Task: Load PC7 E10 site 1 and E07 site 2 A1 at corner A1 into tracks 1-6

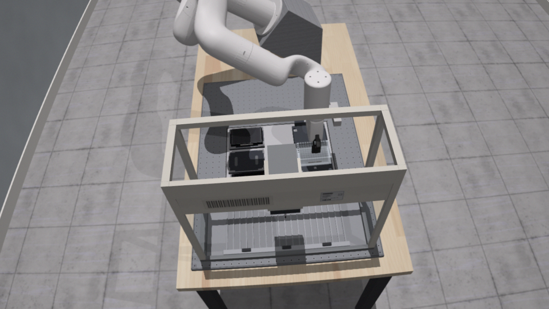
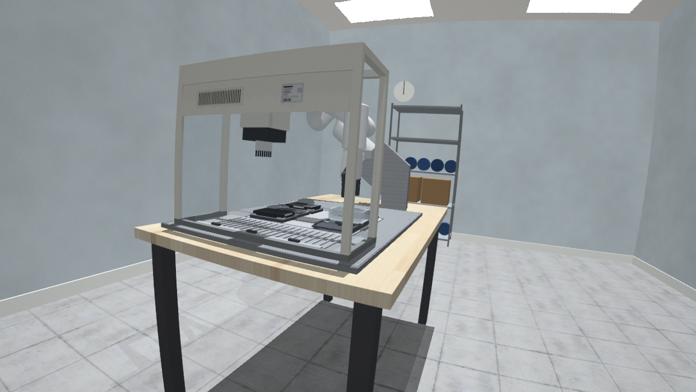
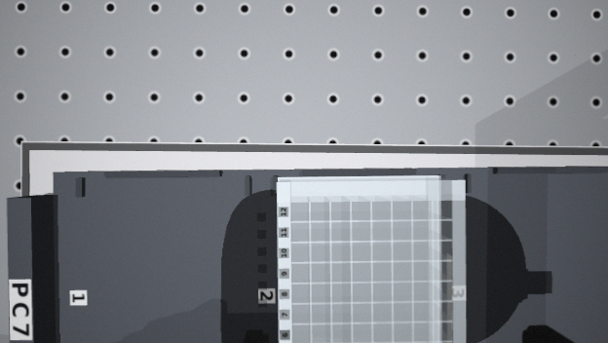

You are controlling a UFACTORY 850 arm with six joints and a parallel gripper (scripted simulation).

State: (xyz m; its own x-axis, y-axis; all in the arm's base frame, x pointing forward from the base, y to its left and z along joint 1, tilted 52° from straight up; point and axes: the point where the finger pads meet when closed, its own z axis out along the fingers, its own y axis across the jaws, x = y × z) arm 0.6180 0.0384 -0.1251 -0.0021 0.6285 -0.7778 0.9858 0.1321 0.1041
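My hand is 120 mm past the nest S1, 260 mm to the left of it and 100 mm above it. Also, from my hand: dark plate carrier PC7: 10 mm behind, 90 mm below; clear deep-well block E07: 80 mm below; nest S2: 10 mm behind, 260 mm to the right, 100 mm below.
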